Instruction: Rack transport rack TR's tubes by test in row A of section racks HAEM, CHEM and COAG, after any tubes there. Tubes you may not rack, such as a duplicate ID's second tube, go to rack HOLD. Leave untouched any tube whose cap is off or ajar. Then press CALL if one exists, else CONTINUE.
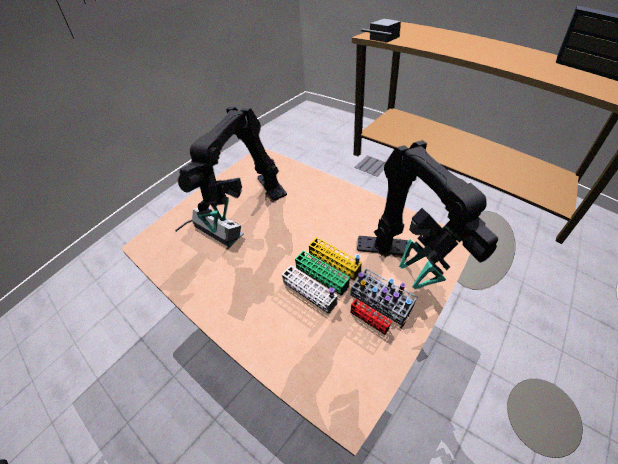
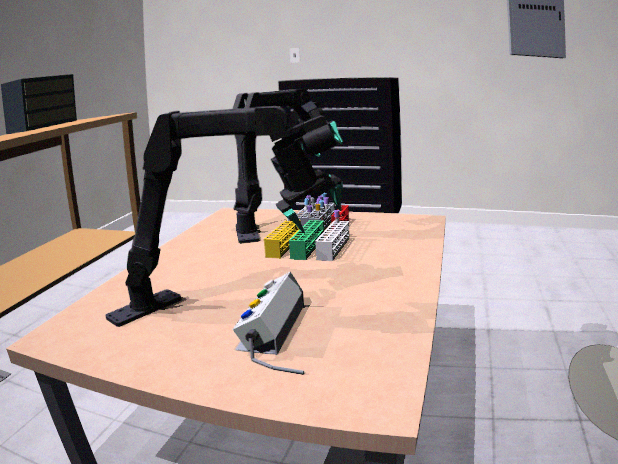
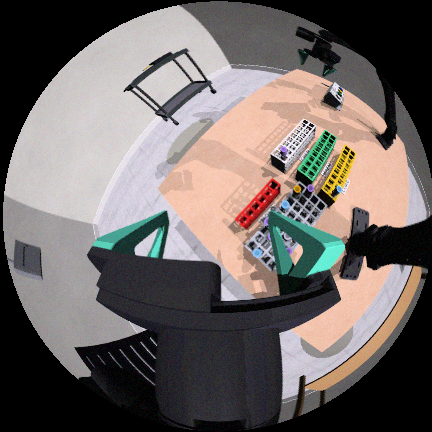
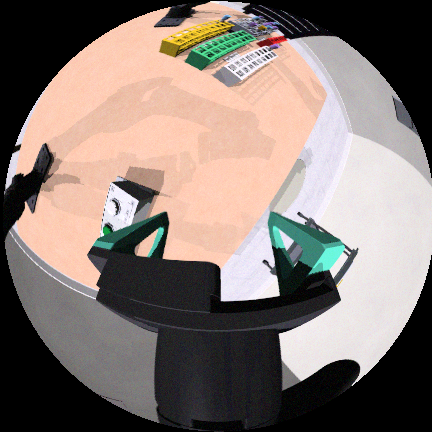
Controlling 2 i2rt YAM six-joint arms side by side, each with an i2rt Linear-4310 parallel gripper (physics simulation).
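Frame: origin at the left arm's base, x up, y left, z back, level; millimetres.
Seen in the pictures: left gripper, fingertip midpoint: [image 1: 406, 277] [image 2: 331, 149] [image 3: 218, 215]; right gripper, fingertip midpoint: [image 1: 219, 226] [image 2: 321, 221] [image 3: 312, 69] [image 4: 218, 216]; left arm's base at its link origin: [image 1: 383, 246] [image 2: 247, 233] [image 3: 357, 243]; right arm's base at its link origin: [image 1: 271, 186] [image 2: 144, 308] [image 3: 385, 140].
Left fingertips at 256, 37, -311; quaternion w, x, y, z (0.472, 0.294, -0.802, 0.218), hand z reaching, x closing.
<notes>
Offsets run from my left fingertips to a thing's top centre, as dx, dy, dz. "*": to the spot under its first point.
My right gripper [image 1: 219, 224] [image 4: 218, 216] is open above the pale button box @[-173, -712, +311] [image 1: 232, 232] [image 2: 272, 312] [image 4: 127, 202], which has blue, yellow, green and white buttons; the button lettering is unreadable. My left gripper [image 1: 408, 277] [image 3: 218, 215] is open and empty beyond the grey tube rack @[* -243, -121, +75] [image 1: 356, 295]. That rack holds several tubes with purple and blue caps and one orange. The white rack @[-199, -280, +70] [image 1: 309, 290] [image 2: 324, 251] holds one purple-capped tube @[-162, -199, +38] [image 1: 331, 291]. The yellow rack @[-199, -211, +209] [image 2: 272, 249] holds one blue-capped tube @[-162, -131, +178] [image 1: 357, 258]. No tubes show in the green rack @[-199, -248, +142] [image 2: 298, 251] or red rack @[-199, -71, -6] [image 1: 370, 317].
The racks stand close together, with the red one beside the grey one. A grey cable @[* -251, -885, +327] [image 2: 275, 368] runs from the button box. The left arm's base [image 3: 360, 220] stands near the yellow and grey racks. A wooden bench [image 1: 465, 47] stands behind.
</notes>
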